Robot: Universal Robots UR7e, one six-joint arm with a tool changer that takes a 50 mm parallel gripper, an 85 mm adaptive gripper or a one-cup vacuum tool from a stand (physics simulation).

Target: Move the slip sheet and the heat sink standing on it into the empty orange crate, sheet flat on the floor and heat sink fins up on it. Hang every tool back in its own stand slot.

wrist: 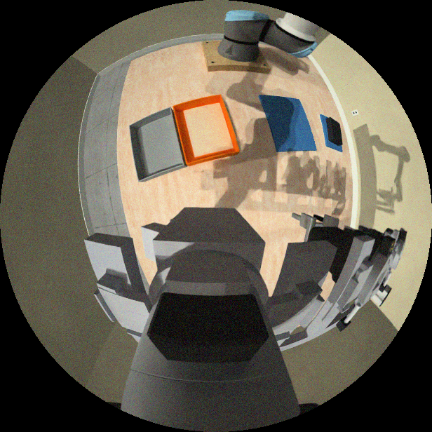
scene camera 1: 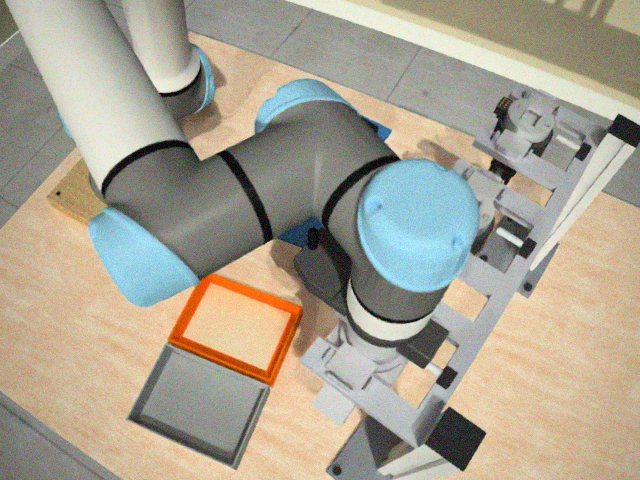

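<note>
The heat sink point(wrist: 334, 131) is a black block standing on a small blue slip sheet point(wrist: 324, 122) at the right of the wrist view. In scene camera 1, a corner of that blue sheet point(scene camera 1: 381, 129) shows behind the arm. The orange crate point(scene camera 1: 178, 322) point(wrist: 229, 124) is empty and touches the grey crate. My gripper point(scene camera 1: 333, 403) point(wrist: 210, 227), pale grey and dark, is at the front slot of the tool stand point(scene camera 1: 491, 330), overlapping its prongs; whether it is seated is unclear. Its fingertips are hidden or unclear, so its opening cannot be told. The heat sink's fins are too small to tell.
A larger blue sheet point(scene camera 1: 299, 232) point(wrist: 289, 125) lies between the orange crate and the heat sink. The grey crate point(scene camera 1: 199, 403) point(wrist: 159, 140) is empty. Two tools hang in the back slots, one point(scene camera 1: 529, 118) behind the other point(scene camera 1: 483, 193). Stand posts rise at both ends.
</note>
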